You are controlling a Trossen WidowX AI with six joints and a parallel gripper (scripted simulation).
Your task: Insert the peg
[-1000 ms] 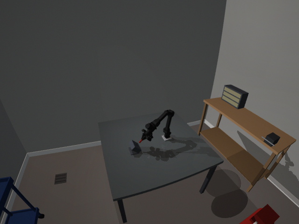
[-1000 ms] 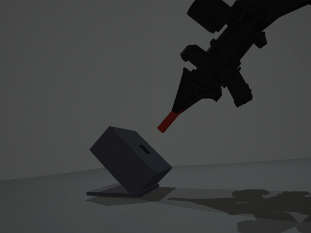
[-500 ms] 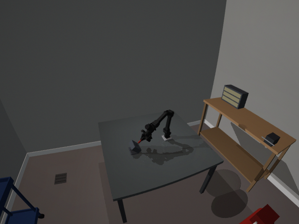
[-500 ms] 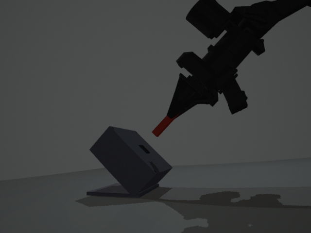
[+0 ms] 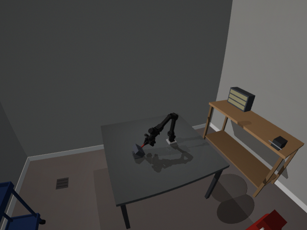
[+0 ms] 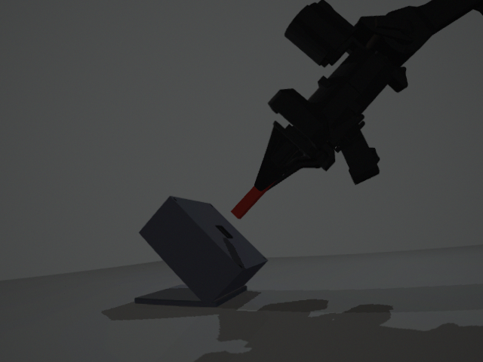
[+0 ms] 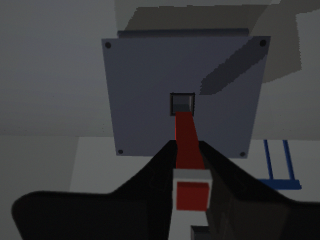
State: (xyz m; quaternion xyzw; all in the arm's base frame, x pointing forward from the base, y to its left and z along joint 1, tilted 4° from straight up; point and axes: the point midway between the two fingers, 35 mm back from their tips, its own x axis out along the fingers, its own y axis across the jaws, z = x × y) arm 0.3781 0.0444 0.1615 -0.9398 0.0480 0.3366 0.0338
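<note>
The sloped grey panel lies 60 mm ahead of my gripper tip, 10 mm to the right of it and 70 mm below it. Round my gripper tip: thin base plate: 80 mm ahead, 10 mm to the right, 120 mm below; red square peg: 10 mm behind, 10 mm above.
</note>
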